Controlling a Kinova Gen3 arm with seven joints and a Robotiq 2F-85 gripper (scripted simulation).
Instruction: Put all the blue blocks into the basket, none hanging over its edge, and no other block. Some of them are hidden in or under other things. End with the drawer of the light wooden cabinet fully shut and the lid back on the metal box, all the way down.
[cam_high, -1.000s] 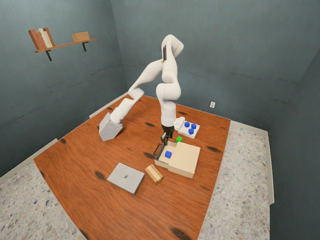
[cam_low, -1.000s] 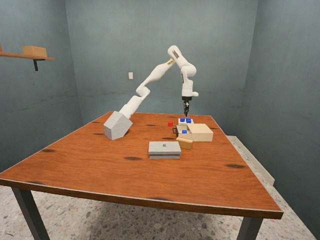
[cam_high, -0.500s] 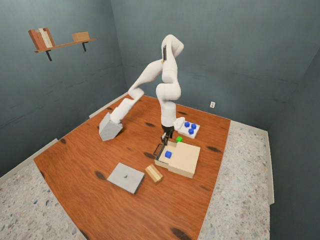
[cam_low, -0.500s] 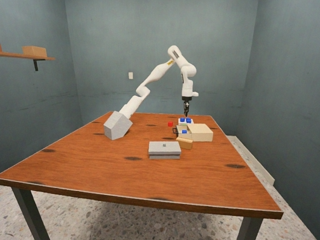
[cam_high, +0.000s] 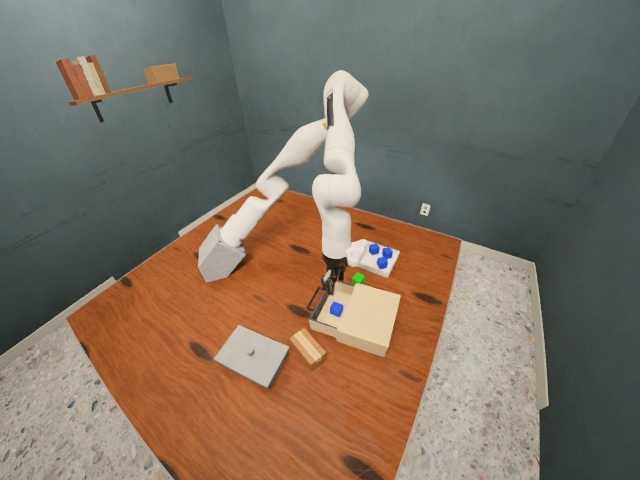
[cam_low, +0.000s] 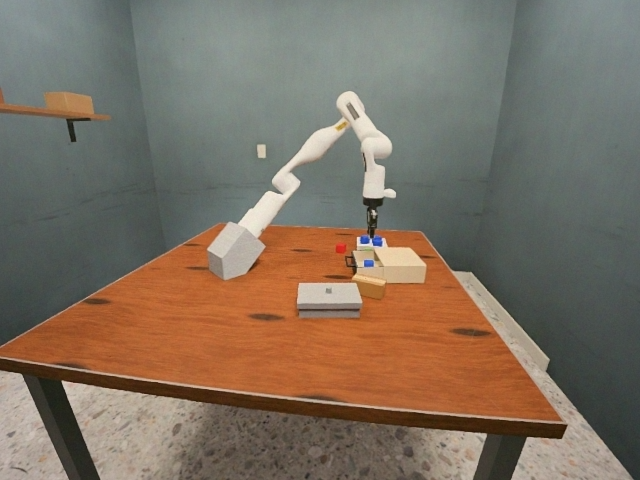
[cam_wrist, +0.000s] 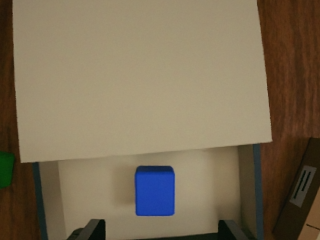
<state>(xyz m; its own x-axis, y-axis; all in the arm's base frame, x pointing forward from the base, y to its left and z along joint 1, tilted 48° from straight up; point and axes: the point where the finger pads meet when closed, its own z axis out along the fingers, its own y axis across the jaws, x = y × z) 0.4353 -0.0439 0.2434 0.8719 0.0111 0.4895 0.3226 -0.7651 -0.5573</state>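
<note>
Right now the light wooden cabinet is 14 cm below my hand, 5 cm ahead of it and 3 cm to the left of it. Round my hand: small box 16 cm to the right, 14 cm below, 5 cm ahead; green block 16 cm to the left, 15 cm below, 5 cm behind; red block 19 cm behind, 18 cm to the left, 15 cm below.
</note>
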